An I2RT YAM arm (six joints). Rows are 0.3 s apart.
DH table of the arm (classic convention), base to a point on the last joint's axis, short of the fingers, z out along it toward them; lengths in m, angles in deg. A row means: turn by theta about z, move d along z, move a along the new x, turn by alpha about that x. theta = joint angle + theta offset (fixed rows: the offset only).
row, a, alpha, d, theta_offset
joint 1, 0.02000, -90.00, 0.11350, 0.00
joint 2, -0.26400, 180.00, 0.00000, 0.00
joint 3, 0.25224, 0.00, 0.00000, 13.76
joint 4, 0.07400, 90.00, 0.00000, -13.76
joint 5, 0.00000, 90.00, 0.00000, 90.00
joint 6, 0.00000, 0.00, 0.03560, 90.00
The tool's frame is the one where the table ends.
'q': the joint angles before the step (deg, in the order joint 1, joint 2, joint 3, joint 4, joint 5, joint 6). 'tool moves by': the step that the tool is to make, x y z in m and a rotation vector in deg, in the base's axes. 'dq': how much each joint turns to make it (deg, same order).
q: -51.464 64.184 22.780 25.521 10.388 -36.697
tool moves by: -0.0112 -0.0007 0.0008 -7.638 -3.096 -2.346
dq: -2.234 -0.270 -3.976 12.052 0.556 -2.149
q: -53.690 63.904 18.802 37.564 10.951 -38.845
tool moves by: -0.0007 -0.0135 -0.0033 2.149 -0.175 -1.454
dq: -2.198 3.702 1.893 -0.078 -0.940 1.278
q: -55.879 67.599 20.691 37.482 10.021 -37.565
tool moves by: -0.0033 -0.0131 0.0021 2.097 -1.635 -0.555
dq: -2.696 2.121 2.348 -1.429 -2.545 2.124
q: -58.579 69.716 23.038 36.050 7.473 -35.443
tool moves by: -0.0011 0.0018 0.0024 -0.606 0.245 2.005
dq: -0.315 -1.029 -0.172 -0.361 -2.188 -0.939
